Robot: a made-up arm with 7 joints.
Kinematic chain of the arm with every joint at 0, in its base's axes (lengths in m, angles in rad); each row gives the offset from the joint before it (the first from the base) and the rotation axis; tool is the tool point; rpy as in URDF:
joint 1: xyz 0.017 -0.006 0.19 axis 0 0.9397 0.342
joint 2: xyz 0 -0.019 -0.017 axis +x
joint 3: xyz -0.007 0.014 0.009 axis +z
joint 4: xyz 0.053 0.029 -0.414 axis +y
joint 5: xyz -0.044 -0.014 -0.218 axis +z
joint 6: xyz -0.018 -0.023 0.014 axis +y
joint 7: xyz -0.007 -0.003 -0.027 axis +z
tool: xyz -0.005 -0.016 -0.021 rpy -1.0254 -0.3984 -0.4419
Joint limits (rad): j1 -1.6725..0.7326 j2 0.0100..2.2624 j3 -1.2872..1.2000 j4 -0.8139..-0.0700 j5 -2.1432..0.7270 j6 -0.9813..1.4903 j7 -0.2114..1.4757
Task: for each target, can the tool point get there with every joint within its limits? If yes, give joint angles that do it. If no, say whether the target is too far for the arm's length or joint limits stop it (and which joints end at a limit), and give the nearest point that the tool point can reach.
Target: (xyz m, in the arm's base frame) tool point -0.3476 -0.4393 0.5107
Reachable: no: joint limits stop it (at a limit: joint 2, joint 3, joint 4, joint 5, joint 6) | nearest point -0.2284 0.2959 0.6219 | short by 0.753 m
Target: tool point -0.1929 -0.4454 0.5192
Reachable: no: joint limits stop it (at a limit: joint 1, joint 2, joint 4, joint 5, joint 6) | nearest point 0.4993 -0.3764 0.2924 | short by 0.732 m
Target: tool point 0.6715 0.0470 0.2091
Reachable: yes | joints -1.3626 0.5318 -0.1986 -0.6504 -0.7936 -0.6008 1.0271
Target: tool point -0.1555 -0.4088 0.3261
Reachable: no: joint limits stop it (at a limit: joint 1, joint 2, joint 4, joint 5, joint 6) | nearest point 0.4882 -0.4014 0.2360 | short by 0.650 m
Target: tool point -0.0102 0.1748 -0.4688
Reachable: yes | joints 0.0954 0.3018 -0.5313 -0.3065 -1.0763 0.0108 0.8536
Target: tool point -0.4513 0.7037 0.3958
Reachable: no: too far | nearest point -0.3246 0.5279 0.3530 | short by 0.221 m
